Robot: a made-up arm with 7 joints. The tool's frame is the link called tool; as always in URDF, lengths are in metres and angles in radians. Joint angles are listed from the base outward.
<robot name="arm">
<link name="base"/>
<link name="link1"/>
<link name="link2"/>
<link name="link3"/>
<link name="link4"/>
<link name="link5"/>
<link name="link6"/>
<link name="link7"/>
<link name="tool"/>
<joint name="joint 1" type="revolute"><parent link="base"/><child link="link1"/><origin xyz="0.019 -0.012 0.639"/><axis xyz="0 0 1"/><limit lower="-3.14" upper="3.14"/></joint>
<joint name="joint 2" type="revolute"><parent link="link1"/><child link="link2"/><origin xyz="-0.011 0.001 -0.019"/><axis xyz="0 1 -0.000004"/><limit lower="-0.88" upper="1.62"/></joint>
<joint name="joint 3" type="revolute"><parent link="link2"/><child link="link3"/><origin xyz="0.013 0.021 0.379"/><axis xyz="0 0 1"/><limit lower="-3.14" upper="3.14"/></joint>
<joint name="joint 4" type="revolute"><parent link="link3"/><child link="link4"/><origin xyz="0.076 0.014 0.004"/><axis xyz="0 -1 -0.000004"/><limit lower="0.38" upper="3.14"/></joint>
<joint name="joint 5" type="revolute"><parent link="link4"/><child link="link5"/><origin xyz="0.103 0.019 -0.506"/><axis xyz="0 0.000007 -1"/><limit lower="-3.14" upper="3.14"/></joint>
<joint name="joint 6" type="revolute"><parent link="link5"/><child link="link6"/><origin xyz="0.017 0.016 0.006"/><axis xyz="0 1 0.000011"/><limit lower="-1.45" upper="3.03"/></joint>
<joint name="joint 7" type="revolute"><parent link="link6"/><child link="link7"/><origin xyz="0.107 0.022 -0.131"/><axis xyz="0 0.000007 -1"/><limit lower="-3.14" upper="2.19"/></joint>
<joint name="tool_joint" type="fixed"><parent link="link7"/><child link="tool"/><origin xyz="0.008 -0.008 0.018" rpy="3.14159 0 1.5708"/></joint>
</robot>
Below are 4 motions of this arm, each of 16 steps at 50 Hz.
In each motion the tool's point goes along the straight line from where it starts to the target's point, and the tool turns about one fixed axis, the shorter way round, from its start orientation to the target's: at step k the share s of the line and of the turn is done. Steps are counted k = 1, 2, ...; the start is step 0. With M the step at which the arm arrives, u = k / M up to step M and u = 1 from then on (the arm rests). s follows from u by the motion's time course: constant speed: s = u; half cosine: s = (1 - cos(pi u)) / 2; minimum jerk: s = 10 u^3 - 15 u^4 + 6 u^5.
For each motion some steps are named. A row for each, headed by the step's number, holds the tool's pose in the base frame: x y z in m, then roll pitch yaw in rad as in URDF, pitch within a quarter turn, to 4 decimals.
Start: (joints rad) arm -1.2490 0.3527 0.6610 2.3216 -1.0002 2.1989 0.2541
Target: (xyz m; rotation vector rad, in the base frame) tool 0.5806 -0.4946 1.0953 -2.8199 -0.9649 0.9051
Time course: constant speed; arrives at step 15
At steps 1, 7, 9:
1: 0.4637 -0.5354 1.1683 3.0051 0.6503 0.1685
7: 0.5138 -0.5179 1.1370 -3.1043 0.6263 0.4186
9: 0.5305 -0.5121 1.1266 -3.0496 0.6108 0.4990

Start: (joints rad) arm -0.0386 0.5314 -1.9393 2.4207 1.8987 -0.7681 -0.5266
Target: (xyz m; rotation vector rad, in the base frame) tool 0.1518 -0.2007 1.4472 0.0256 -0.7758 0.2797
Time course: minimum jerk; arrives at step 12
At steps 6, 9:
6: 0.1720 -0.2337 1.4462 -0.0487 -0.7297 0.4380
9: 0.1560 -0.2075 1.4470 -0.0983 -0.7591 0.3598

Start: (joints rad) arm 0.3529 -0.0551 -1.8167 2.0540 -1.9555 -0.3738 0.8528
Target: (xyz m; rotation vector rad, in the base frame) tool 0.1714 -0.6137 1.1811 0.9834 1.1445 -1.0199
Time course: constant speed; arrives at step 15
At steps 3, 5, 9, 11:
3: 0.2002 -0.5633 1.2637 0.8340 1.1440 -0.2770
5: 0.1954 -0.5717 1.2499 0.8229 1.1892 -0.3250
9: 0.1858 -0.5885 1.2224 0.7733 1.2785 -0.4476
11: 0.1810 -0.5969 1.2086 0.7255 1.3221 -0.5314

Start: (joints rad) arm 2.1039 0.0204 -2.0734 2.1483 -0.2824 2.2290 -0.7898
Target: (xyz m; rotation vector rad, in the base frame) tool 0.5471 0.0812 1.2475 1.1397 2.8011 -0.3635
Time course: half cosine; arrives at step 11
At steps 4, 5, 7, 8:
4: 0.5366 0.0487 1.2526 -2.9358 0.1521 2.2825
5: 0.5386 0.0550 1.2516 -2.9396 0.1570 2.3024
7: 0.5427 0.0678 1.2496 -2.9470 0.1671 2.3430
8: 0.5445 0.0733 1.2487 -2.9501 0.1715 2.3604

